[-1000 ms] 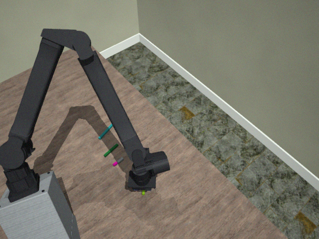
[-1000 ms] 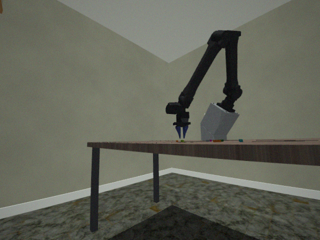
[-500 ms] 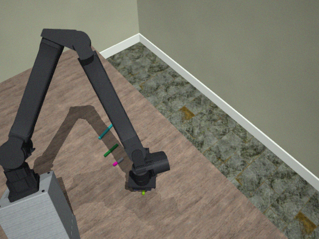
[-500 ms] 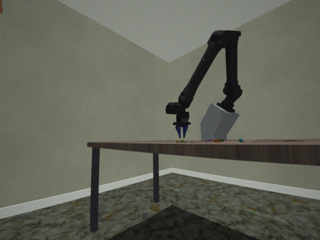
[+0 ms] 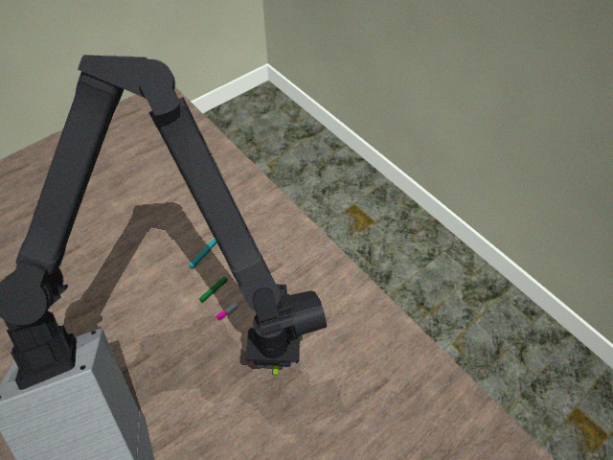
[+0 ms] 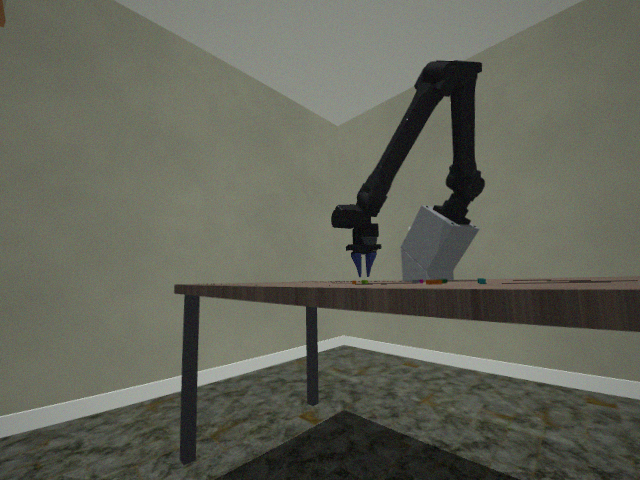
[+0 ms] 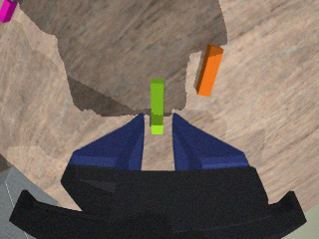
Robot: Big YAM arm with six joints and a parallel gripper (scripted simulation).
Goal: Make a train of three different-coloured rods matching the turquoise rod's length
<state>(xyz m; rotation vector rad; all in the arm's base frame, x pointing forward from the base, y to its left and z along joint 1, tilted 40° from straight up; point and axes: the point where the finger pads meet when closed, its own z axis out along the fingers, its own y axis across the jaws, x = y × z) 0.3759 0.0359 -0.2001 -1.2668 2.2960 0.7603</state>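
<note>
My gripper is now 2 cm above the lime rod. Also, from my hand: grey rod 17 cm to the left, 3 cm behind, 2 cm below; magenta rod 16 cm to the left, 6 cm behind, 2 cm below; green rod 23 cm to the left, 5 cm behind, 2 cm below.
</note>
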